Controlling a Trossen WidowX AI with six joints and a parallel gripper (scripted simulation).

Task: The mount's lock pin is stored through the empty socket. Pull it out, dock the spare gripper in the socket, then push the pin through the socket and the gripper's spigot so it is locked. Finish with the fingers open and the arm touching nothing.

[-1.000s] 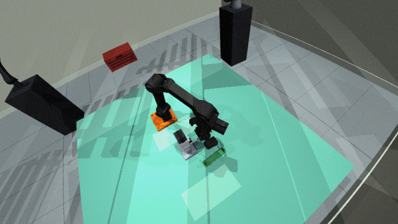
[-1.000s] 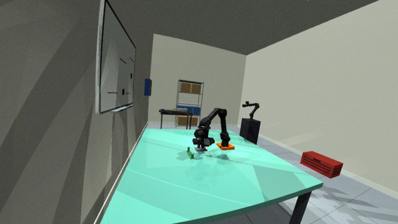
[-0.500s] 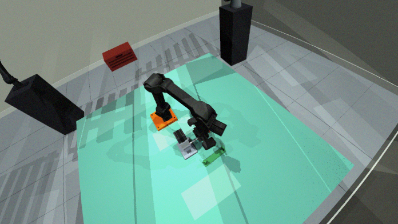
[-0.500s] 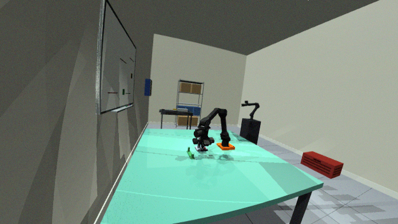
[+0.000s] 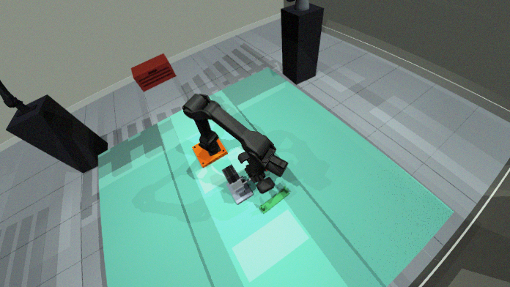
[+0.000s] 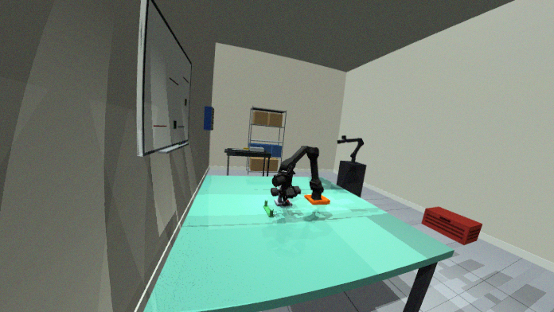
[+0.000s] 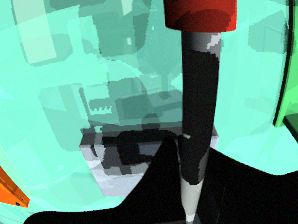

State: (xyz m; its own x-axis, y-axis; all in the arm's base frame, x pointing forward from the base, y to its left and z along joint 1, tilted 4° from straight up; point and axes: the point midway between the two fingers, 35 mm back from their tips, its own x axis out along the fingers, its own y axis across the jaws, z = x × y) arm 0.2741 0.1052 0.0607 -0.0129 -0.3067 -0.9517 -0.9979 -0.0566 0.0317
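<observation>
The mount socket is 70 mm to the right of my gripper tip and 10 mm behind it. From my gripper tip the other things lie so: green bracket strip 110 mm ahead, 40 mm to the left, 20 mm below; then spare gripper 80 mm above, 70 mm to the right.
</observation>
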